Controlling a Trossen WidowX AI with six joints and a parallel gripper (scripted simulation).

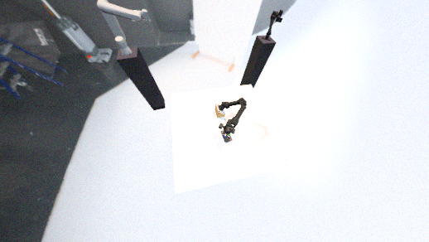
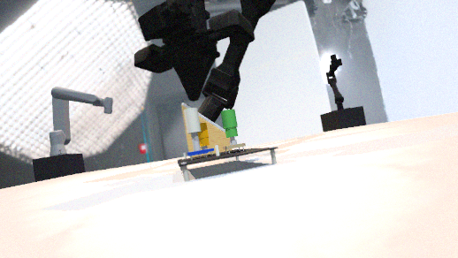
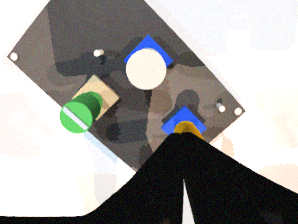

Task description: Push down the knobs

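My gripper tip is now 20 mm past the yellow knob, 10 mm to the right of it and 40 mm above it. From my gripper tip the other things lie so: green knob 40 mm ahead, 40 mm to the left, 40 mm below.
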